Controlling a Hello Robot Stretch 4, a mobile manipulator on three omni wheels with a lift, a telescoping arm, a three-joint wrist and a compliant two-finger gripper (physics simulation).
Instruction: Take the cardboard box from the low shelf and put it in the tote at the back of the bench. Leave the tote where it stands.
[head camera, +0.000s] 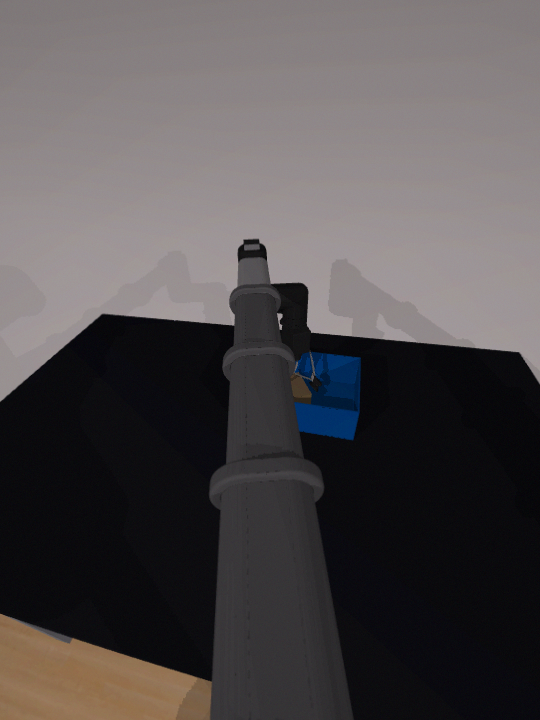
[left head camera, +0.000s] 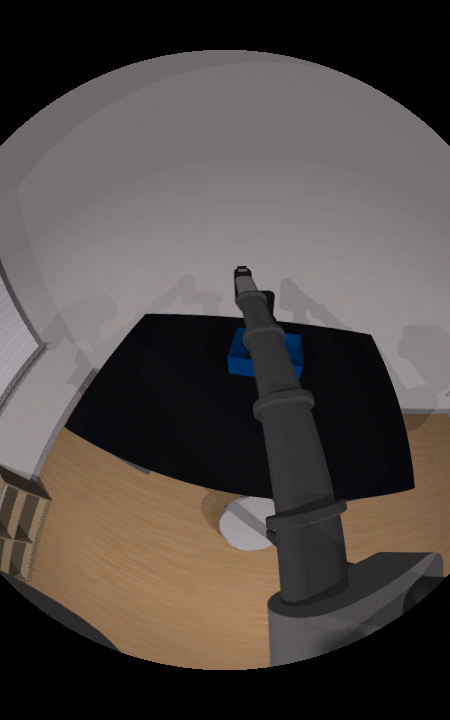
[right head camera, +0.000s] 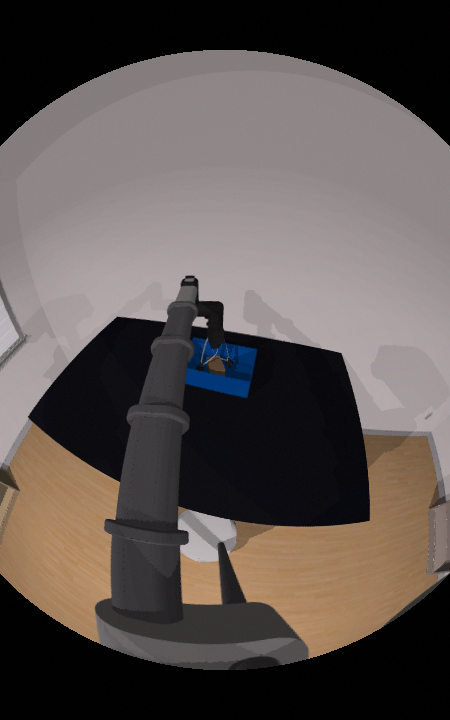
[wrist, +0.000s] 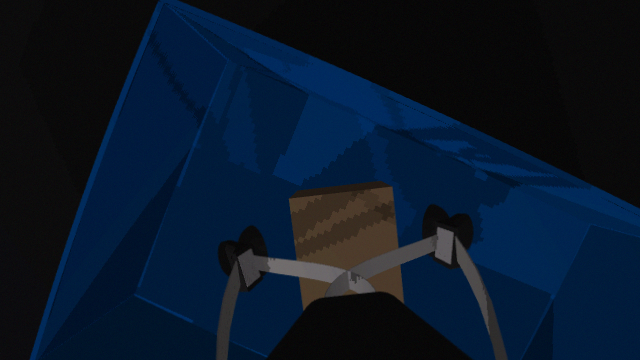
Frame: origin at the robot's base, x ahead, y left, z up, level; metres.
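Where they show: gripper, fingertip midpoint: (wrist: 343, 236); robot's base, origin of the base link: (left head camera: 250, 521) (right head camera: 205, 532).
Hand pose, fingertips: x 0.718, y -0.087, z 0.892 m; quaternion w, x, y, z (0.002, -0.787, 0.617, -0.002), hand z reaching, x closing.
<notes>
Things, the pixels of their centre, and the offset from my fingertips. Level surfaces: height alone.
- brown cardboard box, body centre: (wrist: 347, 256) (head camera: 294, 391) (right head camera: 215, 366) 0.003 m right, 0.008 m back, 0.023 m up
- blue tote, body centre: (wrist: 364, 287) (head camera: 299, 388) (right head camera: 217, 365) (left head camera: 266, 353) 0.014 m right, 0.019 m back, 0.045 m up
- black bench top, its level: 0.005 m down
The brown cardboard box (head camera: 301, 391) (right head camera: 215, 366) (wrist: 345, 225) is inside the blue tote (head camera: 327, 422) (left head camera: 241, 366) (right head camera: 218, 382) (wrist: 107, 120), which stands at the back of the dark bench. My gripper (right head camera: 215, 364) (wrist: 343, 236) is open, with its fingertips down inside the tote. In the wrist view one fingertip is on each side of the box, with a gap between each pad and the box. In the head camera view the arm hides the left part of the tote. The box's underside is hidden. The low shelf cannot be made out for certain.
The black bench top (head camera: 145, 465) (left head camera: 175, 414) (right head camera: 281, 451) spreads around the tote, with a wall behind it. A round white object (left head camera: 246, 523) (right head camera: 206, 538) is by the bench's front edge. A wooden shelf unit (left head camera: 37, 507) stands at the far left.
</notes>
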